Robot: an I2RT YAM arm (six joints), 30 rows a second.
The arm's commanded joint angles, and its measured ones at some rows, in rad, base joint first. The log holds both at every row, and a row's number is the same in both.
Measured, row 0:
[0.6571 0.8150 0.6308 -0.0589 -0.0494 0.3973]
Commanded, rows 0 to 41:
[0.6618 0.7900 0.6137 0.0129 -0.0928 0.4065]
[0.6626 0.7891 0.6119 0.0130 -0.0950 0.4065]
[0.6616 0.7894 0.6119 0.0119 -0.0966 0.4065]
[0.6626 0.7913 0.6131 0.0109 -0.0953 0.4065]
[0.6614 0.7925 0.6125 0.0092 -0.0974 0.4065]
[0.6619 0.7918 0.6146 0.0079 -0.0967 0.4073]
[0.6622 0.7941 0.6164 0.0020 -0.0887 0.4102]
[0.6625 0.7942 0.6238 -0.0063 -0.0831 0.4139]
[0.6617 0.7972 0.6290 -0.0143 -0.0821 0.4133]
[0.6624 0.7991 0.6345 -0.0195 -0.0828 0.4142]
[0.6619 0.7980 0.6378 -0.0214 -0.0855 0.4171]
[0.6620 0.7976 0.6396 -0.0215 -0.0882 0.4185]
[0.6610 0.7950 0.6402 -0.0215 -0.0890 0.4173]
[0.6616 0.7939 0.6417 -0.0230 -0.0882 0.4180]
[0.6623 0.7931 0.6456 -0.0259 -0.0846 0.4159]
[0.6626 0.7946 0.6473 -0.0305 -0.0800 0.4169]
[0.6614 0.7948 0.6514 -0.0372 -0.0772 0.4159]
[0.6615 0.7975 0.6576 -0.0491 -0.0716 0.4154]
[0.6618 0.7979 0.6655 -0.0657 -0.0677 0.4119]
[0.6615 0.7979 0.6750 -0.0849 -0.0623 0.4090]
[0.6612 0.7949 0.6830 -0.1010 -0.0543 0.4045]
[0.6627 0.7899 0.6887 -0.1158 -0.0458 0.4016]
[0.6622 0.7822 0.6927 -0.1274 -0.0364 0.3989]
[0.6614 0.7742 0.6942 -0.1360 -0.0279 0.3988]
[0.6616 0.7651 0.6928 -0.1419 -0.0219 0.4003]
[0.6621 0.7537 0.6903 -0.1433 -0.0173 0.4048]
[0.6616 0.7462 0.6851 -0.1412 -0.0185 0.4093]
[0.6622 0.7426 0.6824 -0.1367 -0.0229 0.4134]
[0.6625 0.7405 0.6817 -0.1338 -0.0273 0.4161]
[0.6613 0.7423 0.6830 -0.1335 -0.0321 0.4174]
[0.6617 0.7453 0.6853 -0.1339 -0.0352 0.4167]
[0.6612 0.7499 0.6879 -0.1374 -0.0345 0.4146]
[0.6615 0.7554 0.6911 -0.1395 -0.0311 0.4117]
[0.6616 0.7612 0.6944 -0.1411 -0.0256 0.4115]
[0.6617 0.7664 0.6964 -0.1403 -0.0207 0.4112]
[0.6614 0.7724 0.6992 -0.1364 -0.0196 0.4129]
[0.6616 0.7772 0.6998 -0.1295 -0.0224 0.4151]
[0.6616 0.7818 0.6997 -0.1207 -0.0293 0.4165]
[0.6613 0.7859 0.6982 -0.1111 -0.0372 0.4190]
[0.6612 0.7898 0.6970 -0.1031 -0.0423 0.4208]
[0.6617 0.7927 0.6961 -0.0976 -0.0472 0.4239]
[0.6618 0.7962 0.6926 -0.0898 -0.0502 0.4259]
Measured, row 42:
[0.6571 0.7898 0.6613 -0.1574 -0.0402 0.4149]
